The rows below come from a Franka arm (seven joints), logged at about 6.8 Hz.
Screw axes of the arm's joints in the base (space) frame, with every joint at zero. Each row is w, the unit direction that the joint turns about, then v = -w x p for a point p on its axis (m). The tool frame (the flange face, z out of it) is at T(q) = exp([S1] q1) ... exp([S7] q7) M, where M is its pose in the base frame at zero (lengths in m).
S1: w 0 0 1 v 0 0 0
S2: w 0 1 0 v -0.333 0 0
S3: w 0 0 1 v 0 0 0
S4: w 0 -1 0 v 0.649 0 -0.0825
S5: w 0 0 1 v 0 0 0
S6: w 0 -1 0 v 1.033 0 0
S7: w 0 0 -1 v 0 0.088 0
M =
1 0 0 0.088
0 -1 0 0
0 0 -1 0.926
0 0 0 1
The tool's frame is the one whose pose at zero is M.
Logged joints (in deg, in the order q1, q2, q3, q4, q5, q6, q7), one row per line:
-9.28 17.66 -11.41 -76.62 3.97 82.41 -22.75
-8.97 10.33 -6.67 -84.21 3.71 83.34 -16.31
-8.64 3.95 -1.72 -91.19 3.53 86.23 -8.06
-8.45 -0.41 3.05 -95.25 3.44 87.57 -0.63
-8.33 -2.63 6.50 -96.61 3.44 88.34 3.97
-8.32 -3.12 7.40 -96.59 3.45 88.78 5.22
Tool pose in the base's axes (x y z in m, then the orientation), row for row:
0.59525 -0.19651 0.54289 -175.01 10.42 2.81
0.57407 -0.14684 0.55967 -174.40 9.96 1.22
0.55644 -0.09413 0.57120 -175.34 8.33 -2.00
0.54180 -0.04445 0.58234 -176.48 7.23 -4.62
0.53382 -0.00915 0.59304 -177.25 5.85 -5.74
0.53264 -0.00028 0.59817 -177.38 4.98 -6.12
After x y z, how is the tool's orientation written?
As angles about the fixed x, y, z axes (roll, pitch, yaw), in degrees.
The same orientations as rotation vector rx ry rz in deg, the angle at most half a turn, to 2 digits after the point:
-174.51 -3.59 16.10
-173.86 -1.11 15.24
-174.72 3.57 12.60
-175.71 7.43 10.88
-176.51 9.07 8.81
-176.70 9.62 7.47

